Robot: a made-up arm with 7 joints.
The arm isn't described. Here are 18 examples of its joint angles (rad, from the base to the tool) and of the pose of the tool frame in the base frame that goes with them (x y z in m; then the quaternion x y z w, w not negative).
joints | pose
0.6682 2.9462 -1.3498 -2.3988 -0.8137 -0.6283 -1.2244 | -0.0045 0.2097 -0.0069 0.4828 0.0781 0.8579 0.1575
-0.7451 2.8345 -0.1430 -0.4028 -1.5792 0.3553 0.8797 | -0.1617 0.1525 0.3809 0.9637 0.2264 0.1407 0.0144
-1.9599 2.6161 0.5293 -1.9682 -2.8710 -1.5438 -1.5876 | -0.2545 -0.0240 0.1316 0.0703 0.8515 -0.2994 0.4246
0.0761 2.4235 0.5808 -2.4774 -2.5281 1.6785 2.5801 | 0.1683 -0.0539 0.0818 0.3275 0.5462 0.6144 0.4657
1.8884 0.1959 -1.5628 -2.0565 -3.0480 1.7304 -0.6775 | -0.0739 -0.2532 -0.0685 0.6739 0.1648 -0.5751 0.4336
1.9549 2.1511 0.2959 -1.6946 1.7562 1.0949 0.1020 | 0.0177 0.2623 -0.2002 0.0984 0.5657 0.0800 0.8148
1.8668 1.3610 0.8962 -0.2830 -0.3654 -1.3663 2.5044 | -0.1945 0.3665 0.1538 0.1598 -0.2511 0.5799 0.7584
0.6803 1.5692 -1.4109 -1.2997 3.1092 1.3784 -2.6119 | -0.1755 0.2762 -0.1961 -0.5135 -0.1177 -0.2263 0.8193
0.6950 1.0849 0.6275 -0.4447 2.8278 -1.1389 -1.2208 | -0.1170 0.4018 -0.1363 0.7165 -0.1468 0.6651 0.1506
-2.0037 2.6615 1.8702 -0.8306 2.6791 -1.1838 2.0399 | -0.3274 0.2288 -0.1396 0.2088 -0.6472 0.7224 0.1253
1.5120 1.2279 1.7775 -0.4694 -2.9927 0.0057 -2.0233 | -0.1945 0.3668 0.1442 0.6571 -0.5219 0.4339 0.3279
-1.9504 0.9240 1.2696 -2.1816 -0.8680 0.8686 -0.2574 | -0.0694 0.2056 0.1249 0.2417 -0.5986 0.7632 0.0276
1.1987 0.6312 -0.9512 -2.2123 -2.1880 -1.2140 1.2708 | -0.0737 -0.0888 -0.2159 -0.5851 -0.2277 -0.6377 0.4462
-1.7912 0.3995 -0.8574 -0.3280 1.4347 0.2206 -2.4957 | 0.4175 -0.0790 0.1222 0.6226 -0.4093 -0.6538 0.1319
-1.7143 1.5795 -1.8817 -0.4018 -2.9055 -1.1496 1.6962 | 0.2259 0.3542 0.1343 0.5129 0.6036 -0.2569 0.5537
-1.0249 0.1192 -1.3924 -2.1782 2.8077 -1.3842 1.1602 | 0.0512 -0.2363 -0.0673 -0.6098 0.2332 0.6708 0.3517
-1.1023 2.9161 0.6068 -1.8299 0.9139 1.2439 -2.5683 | -0.1017 -0.1304 0.2621 0.8100 0.5659 -0.1451 0.0503
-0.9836 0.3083 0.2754 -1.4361 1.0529 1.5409 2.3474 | 0.3562 0.0354 0.0738 -0.5138 0.2167 0.6808 0.4750
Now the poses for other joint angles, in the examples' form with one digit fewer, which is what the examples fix.
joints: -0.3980 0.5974 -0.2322 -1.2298 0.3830 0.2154 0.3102
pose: 0.334 0.089 -0.179 -0.027 -0.615 -0.015 0.788
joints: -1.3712 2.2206 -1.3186 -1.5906 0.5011 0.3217 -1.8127
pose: 0.184 0.263 0.127 0.705 0.240 -0.650 0.152
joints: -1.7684 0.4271 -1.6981 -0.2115 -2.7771 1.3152 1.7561
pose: 0.435 -0.037 0.073 -0.485 0.463 0.557 0.490
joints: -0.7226 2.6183 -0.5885 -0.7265 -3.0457 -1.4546 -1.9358
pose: -0.025 0.262 0.339 -0.723 0.320 -0.611 0.050
